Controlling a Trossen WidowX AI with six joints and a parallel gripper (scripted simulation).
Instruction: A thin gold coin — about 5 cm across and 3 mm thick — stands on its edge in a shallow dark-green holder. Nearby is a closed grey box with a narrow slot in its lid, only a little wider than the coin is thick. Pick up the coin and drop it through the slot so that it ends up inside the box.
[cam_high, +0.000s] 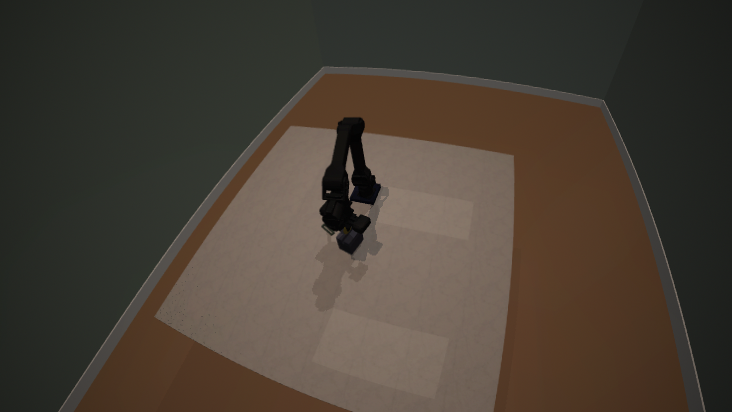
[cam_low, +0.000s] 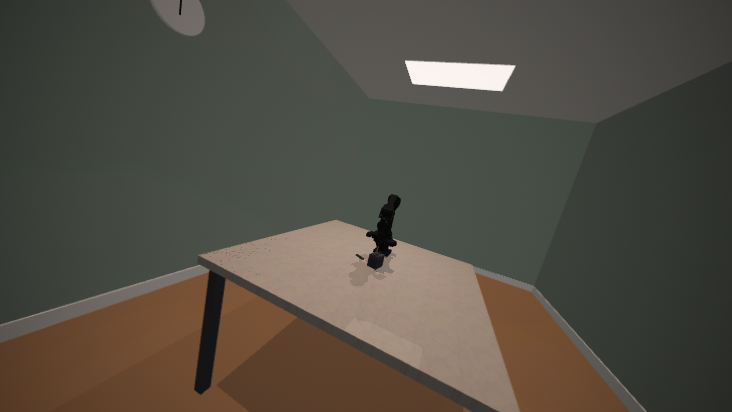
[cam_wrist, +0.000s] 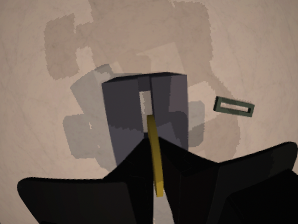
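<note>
My gripper tip is now 1 cm below the gold coin.
</note>
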